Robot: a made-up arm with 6 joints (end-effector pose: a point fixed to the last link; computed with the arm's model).
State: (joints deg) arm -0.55 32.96 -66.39 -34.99 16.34 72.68
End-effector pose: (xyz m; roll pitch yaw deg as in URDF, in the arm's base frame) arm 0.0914 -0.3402 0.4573 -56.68 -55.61 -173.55
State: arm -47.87 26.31 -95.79 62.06 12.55 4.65
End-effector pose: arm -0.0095 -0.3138 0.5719 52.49 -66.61 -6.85
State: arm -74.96 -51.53 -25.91 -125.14 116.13 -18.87
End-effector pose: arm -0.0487 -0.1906 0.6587 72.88 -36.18 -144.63
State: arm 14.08 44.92 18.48 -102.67 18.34 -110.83
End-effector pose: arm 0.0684 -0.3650 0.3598 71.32 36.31 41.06
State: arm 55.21 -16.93 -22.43 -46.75 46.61 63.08
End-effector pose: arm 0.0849 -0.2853 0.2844 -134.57 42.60 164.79
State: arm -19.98 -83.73 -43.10 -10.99 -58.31 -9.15
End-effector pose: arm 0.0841 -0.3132 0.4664 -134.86 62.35 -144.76
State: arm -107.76 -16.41 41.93 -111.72 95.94 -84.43
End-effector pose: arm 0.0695 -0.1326 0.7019 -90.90 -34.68 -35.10
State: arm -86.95 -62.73 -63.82 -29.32 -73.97 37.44
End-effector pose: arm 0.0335 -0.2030 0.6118 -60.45 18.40 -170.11
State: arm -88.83 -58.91 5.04 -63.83 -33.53 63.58
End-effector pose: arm 0.0690 -0.2093 0.6434 -77.74 5.31 -140.72
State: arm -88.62 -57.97 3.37 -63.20 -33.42 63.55
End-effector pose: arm 0.0675 -0.2095 0.6440 -76.10 5.29 -141.82
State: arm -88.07 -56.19 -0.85 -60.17 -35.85 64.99
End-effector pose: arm 0.0629 -0.2090 0.6441 -73.02 2.55 -146.81
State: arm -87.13 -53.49 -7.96 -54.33 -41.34 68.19
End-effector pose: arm 0.0551 -0.2073 0.6432 -67.94 -2.66 -157.44
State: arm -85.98 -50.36 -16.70 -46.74 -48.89 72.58
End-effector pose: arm 0.0465 -0.2038 0.6408 -61.06 -7.88 -173.22
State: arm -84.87 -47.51 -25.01 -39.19 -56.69 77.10
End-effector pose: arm 0.0400 -0.1991 0.6375 -54.11 -10.92 169.31
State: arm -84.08 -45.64 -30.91 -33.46 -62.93 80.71
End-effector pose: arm 0.0368 -0.1951 0.6343 -49.23 -11.94 155.29
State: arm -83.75 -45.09 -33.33 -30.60 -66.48 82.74
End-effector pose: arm 0.0358 -0.1931 0.6326 -47.20 -12.50 148.22
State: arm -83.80 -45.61 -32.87 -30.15 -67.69 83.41
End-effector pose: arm 0.0358 -0.1928 0.6324 -47.19 -13.46 147.30
